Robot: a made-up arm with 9 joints. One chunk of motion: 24 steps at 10 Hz.
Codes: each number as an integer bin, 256 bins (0 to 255) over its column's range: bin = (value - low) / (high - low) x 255, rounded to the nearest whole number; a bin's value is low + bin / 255 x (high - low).
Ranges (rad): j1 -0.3..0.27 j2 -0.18..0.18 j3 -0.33..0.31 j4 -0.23..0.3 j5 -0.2..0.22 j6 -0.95..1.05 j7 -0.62..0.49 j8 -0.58..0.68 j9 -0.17..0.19
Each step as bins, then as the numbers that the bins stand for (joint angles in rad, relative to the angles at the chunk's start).
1 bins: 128 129 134 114 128 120 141 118 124
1 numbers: -0.0139 0.0021 0.0063 0.0069 0.0108 -0.0088 -0.0062 0.0031 0.0051
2 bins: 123 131 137 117 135 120 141 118 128
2 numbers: -0.0251 0.0049 0.0138 0.0132 0.0224 -0.0088 -0.0062 0.0031 0.0107
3 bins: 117 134 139 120 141 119 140 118 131
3 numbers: -0.0385 0.0092 0.0189 0.0194 0.0322 -0.0167 -0.0106 0.0031 0.0149
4 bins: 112 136 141 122 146 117 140 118 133
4 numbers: -0.0496 0.0120 0.0239 0.0236 0.0405 -0.0324 -0.0106 0.0031 0.0178
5 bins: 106 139 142 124 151 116 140 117 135
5 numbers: -0.0631 0.0162 0.0264 0.0277 0.0487 -0.0402 -0.0106 -0.0019 0.0206
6 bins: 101 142 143 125 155 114 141 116 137
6 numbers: -0.0742 0.0205 0.0289 0.0298 0.0553 -0.0559 -0.0062 -0.0068 0.0234
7 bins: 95 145 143 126 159 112 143 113 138
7 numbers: -0.0876 0.0247 0.0289 0.0319 0.0619 -0.0716 0.0025 -0.0216 0.0248
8 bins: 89 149 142 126 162 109 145 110 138
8 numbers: -0.1011 0.0304 0.0264 0.0319 0.0668 -0.0951 0.0112 -0.0365 0.0248
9 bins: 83 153 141 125 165 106 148 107 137
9 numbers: -0.1145 0.0360 0.0239 0.0298 0.0718 -0.1186 0.0242 -0.0513 0.0234
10 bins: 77 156 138 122 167 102 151 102 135
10 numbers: -0.1279 0.0402 0.0164 0.0236 0.0751 -0.1500 0.0373 -0.0760 0.0206
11 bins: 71 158 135 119 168 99 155 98 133
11 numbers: -0.1413 0.0431 0.0088 0.0173 0.0767 -0.1735 0.0547 -0.0958 0.0178
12 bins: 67 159 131 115 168 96 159 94 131
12 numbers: -0.1502 0.0445 -0.0012 0.0090 0.0767 -0.1971 0.0721 -0.1155 0.0149
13 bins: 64 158 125 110 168 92 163 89 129
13 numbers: -0.1569 0.0431 -0.0163 -0.0014 0.0767 -0.2284 0.0895 -0.1402 0.0121
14 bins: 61 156 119 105 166 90 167 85 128
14 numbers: -0.1636 0.0402 -0.0313 -0.0118 0.0734 -0.2441 0.1069 -0.1600 0.0107
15 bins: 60 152 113 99 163 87 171 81 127
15 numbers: -0.1659 0.0346 -0.0464 -0.0242 0.0685 -0.2676 0.1244 -0.1798 0.0093
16 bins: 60 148 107 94 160 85 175 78 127
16 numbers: -0.1659 0.0289 -0.0615 -0.0346 0.0635 -0.2833 0.1418 -0.1946 0.0093
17 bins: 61 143 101 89 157 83 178 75 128
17 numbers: -0.1636 0.0219 -0.0765 -0.0450 0.0586 -0.2990 0.1548 -0.2094 0.0107
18 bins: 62 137 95 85 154 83 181 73 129
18 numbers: -0.1614 0.0134 -0.0916 -0.0533 0.0536 -0.2990 0.1679 -0.2193 0.0121
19 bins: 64 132 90 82 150 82 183 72 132
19 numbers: -0.1569 0.0064 -0.1041 -0.0596 0.0471 -0.3069 0.1766 -0.2242 0.0164
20 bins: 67 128 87 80 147 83 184 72 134
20 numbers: -0.1502 0.0007 -0.1116 -0.0637 0.0421 -0.2990 0.1809 -0.2242 0.0192
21 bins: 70 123 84 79 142 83 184 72 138
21 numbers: -0.1435 -0.0064 -0.1192 -0.0658 0.0339 -0.2990 0.1809 -0.2242 0.0248
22 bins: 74 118 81 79 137 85 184 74 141
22 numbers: -0.1346 -0.0134 -0.1267 -0.0658 0.0256 -0.2833 0.1809 -0.2144 0.0291
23 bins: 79 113 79 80 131 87 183 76 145
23 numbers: -0.1234 -0.0205 -0.1317 -0.0637 0.0158 -0.2676 0.1766 -0.2045 0.0347
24 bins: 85 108 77 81 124 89 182 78 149
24 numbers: -0.1100 -0.0275 -0.1367 -0.0616 0.0042 -0.2520 0.1722 -0.1946 0.0404
